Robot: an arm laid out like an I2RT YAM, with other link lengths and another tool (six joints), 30 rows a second.
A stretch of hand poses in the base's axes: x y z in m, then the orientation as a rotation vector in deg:
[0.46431 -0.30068 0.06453 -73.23 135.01 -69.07]
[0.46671 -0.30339 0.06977 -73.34 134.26 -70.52]
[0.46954 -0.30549 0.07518 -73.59 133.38 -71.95]
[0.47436 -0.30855 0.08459 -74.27 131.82 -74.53]
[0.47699 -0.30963 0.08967 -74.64 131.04 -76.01]
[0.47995 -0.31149 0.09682 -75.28 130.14 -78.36]
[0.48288 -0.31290 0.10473 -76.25 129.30 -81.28]
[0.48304 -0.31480 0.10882 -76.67 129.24 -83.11]
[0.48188 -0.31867 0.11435 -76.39 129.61 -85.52]
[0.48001 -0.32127 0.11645 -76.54 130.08 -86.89]
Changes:
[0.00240 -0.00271 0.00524 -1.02 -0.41 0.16]
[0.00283 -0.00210 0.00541 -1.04 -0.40 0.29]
[0.00482 -0.00306 0.00941 -1.95 -0.53 0.57]
[0.00263 -0.00108 0.00508 -1.12 -0.22 0.24]
[0.00296 -0.00186 0.00715 -1.81 -0.08 0.17]
[0.00293 -0.00141 0.00791 -2.30 0.22 0.06]
[0.00016 -0.00190 0.00409 -1.39 0.32 -0.33]
[-0.00116 -0.00387 0.00553 -1.63 0.17 -0.98]
[-0.00187 -0.00260 0.00210 -0.99 0.46 -0.64]

